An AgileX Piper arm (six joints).
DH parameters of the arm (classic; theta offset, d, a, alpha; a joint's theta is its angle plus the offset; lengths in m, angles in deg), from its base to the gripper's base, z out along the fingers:
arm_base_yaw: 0 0.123 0 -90
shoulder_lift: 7.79 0 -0.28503 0
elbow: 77.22 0 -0.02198 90
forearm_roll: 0 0.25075 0 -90
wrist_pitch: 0 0 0 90
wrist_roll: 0 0.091 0 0
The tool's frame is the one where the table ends.
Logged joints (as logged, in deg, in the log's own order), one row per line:
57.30, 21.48, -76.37, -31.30, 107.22, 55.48
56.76, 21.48, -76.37, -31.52, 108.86, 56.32
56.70, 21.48, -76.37, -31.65, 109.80, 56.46
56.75, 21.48, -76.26, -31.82, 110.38, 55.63
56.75, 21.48, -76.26, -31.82, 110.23, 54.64
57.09, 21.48, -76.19, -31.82, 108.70, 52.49
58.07, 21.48, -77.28, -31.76, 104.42, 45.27
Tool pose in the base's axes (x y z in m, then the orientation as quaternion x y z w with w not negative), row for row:
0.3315, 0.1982, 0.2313, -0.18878, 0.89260, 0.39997, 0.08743
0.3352, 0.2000, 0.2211, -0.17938, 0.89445, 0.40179, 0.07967
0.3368, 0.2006, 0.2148, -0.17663, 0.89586, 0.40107, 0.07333
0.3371, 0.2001, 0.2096, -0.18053, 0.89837, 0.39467, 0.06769
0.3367, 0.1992, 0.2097, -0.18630, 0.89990, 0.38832, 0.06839
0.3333, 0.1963, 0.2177, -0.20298, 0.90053, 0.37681, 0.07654
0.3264, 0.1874, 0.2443, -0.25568, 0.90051, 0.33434, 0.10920
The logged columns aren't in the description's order. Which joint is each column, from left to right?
Columns, left to right: wrist_pitch, arm_base_yaw, elbow, wrist_roll, shoulder_lift, forearm_roll.
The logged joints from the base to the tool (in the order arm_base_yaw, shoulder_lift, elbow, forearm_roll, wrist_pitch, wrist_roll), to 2 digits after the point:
21.48, 107.22, -76.37, 55.48, 57.30, -31.30
21.48, 108.86, -76.37, 56.32, 56.76, -31.52
21.48, 109.80, -76.37, 56.46, 56.70, -31.65
21.48, 110.38, -76.26, 55.63, 56.75, -31.82
21.48, 110.23, -76.26, 54.64, 56.75, -31.82
21.48, 108.70, -76.19, 52.49, 57.09, -31.82
21.48, 104.42, -77.28, 45.27, 58.07, -31.76

